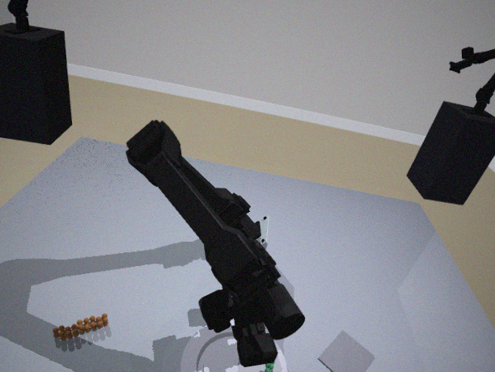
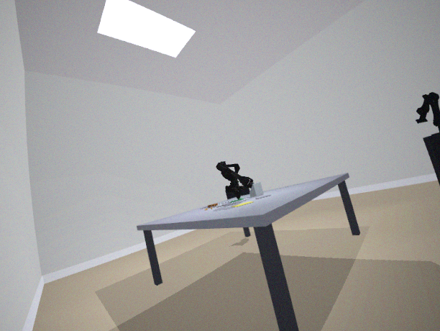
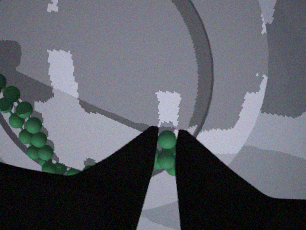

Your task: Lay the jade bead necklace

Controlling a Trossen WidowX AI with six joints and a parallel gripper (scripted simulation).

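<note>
My gripper tip is now 60 mm short of the round bead board, 10 mm to the left of it and 10 mm above it. Round my gripper tip: yellow strip 250 mm ahead, 220 mm to the left, 10 mm below; flat grey square 230 mm to the left, 10 mm below, 10 mm ahead.
</note>
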